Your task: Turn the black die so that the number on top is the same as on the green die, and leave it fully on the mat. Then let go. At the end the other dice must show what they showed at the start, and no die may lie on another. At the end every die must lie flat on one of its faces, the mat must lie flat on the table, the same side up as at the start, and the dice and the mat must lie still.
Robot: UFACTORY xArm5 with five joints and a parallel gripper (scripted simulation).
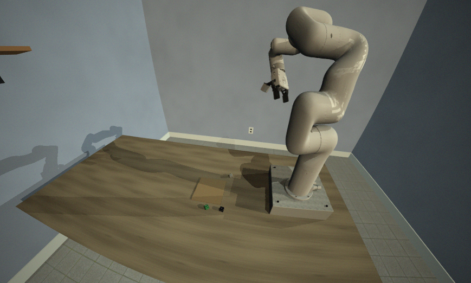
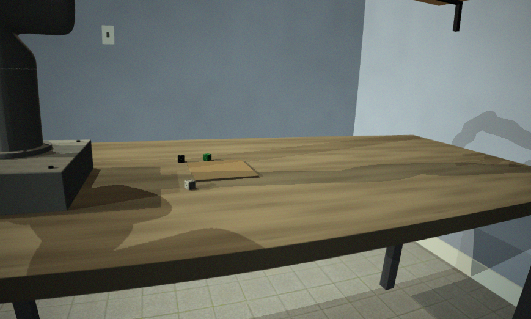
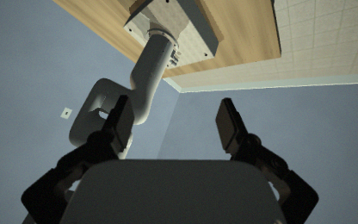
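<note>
My gripper is now 370 mm above the white die, 240 mm short of it and 200 mm to the right of it. Round my hand: green die (400 mm to the left, 370 mm below, 330 mm ahead); black die (400 mm to the left, 370 mm below, 260 mm ahead); tan mat (380 mm below, 340 mm ahead, 300 mm to the left).
</note>
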